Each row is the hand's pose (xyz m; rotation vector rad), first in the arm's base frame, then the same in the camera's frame.
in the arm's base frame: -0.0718 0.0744 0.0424 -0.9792 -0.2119 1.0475
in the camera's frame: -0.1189 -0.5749 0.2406 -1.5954 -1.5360 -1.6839
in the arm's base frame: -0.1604 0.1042 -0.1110 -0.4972 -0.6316 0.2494
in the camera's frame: 0.0111 -0.6454 0.3427 0.8140 2.3746 1.5020
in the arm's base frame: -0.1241 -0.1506 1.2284 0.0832 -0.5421 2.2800
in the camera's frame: -0.4213 0.0188 -0.7674 -2.5784 -1.0835 0.1147
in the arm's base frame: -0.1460 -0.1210 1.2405 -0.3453 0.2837 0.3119
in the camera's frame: -0.3992 0.0505 -0.7641 -0.3782 -2.1179 -1.2259
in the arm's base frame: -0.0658 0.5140 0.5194 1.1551 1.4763 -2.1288
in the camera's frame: -0.1863 0.0670 0.1762 2.5028 -0.5912 0.5270
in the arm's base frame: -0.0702 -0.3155 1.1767 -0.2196 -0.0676 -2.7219
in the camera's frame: -0.4835 -0.1436 -0.8175 -2.3001 0.4952 0.7652
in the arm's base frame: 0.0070 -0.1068 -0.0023 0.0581 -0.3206 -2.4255
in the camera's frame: -0.2092 -0.7468 0.1827 -2.0836 0.9304 0.6033
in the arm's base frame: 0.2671 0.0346 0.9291 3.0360 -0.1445 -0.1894
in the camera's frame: -0.6852 -0.0558 -0.3183 -0.5947 1.2146 -2.7611
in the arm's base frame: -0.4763 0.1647 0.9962 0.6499 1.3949 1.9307
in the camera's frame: 0.0237 0.1315 -0.5091 -1.0083 -0.6230 0.4661
